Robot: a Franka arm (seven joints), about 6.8 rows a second.
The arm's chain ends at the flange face. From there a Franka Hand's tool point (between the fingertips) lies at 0.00 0.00 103.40 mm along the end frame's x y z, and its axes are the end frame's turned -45 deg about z.
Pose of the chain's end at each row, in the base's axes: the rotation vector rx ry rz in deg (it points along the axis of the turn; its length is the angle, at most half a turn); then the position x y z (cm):
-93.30 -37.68 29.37 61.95 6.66 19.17
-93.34 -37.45 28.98 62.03 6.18 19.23
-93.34 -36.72 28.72 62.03 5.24 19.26
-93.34 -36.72 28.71 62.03 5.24 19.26
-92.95 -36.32 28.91 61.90 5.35 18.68
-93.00 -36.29 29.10 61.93 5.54 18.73
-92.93 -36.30 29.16 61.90 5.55 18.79
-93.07 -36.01 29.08 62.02 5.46 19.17
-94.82 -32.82 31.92 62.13 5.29 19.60
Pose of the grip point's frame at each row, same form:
-70.67 -69.43 -3.69 55.12 14.25 17.54
-70.83 -69.27 -4.08 55.25 13.82 17.61
-71.13 -68.63 -4.41 55.33 12.95 17.68
-71.13 -68.63 -4.42 55.33 12.95 17.68
-70.91 -68.11 -4.35 55.20 13.08 17.19
-70.95 -68.08 -4.15 55.21 13.26 17.24
-70.88 -68.06 -4.11 55.18 13.27 17.31
-71.13 -67.86 -4.18 55.33 13.20 17.68
-73.66 -65.38 -1.24 55.45 13.04 18.07

